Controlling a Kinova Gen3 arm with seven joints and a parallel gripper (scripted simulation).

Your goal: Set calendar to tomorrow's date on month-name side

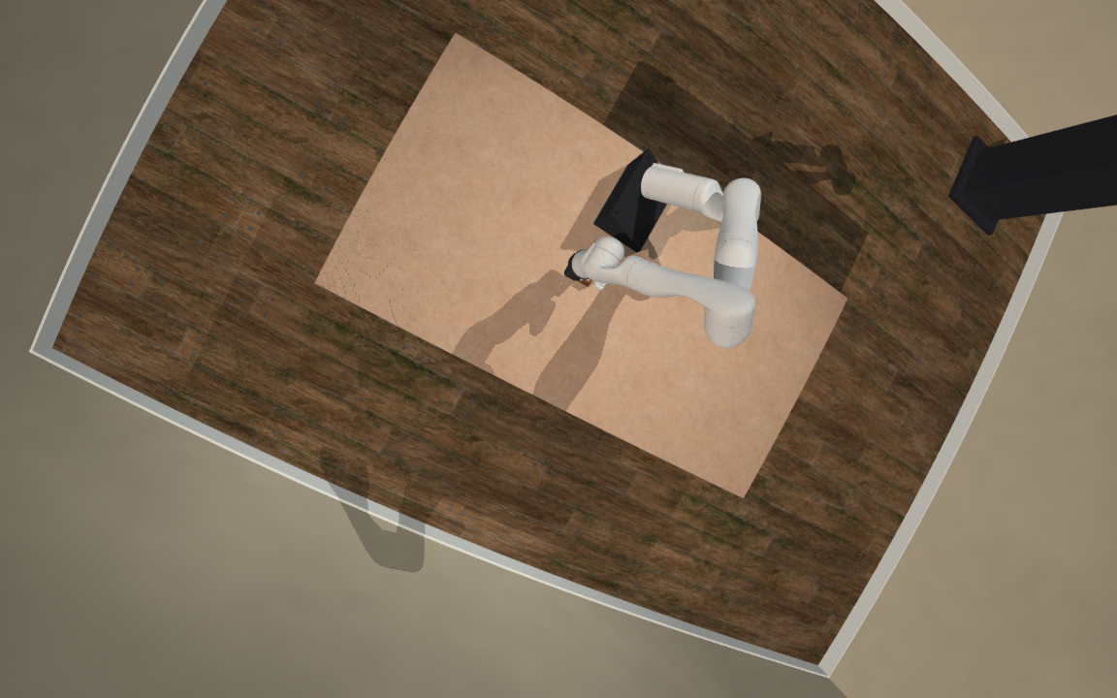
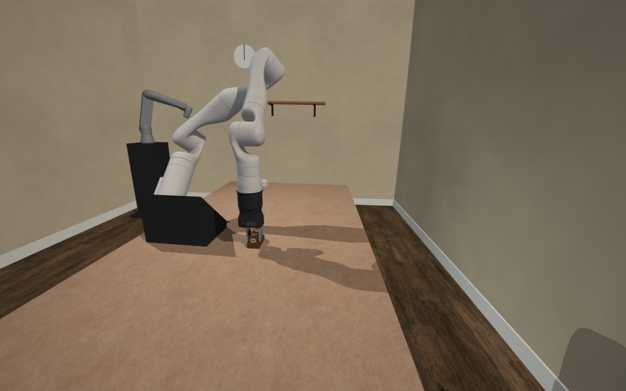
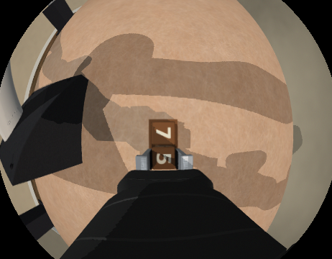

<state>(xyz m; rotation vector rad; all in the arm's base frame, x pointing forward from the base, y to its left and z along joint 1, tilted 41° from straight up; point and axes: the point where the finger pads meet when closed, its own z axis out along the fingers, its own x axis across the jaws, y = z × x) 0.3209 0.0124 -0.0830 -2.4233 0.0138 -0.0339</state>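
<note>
My gripper is now 1 cm above the brown cube. From my hand the other things lie so: dark wooden tray 2 cm to the left, 3 cm below.
</note>
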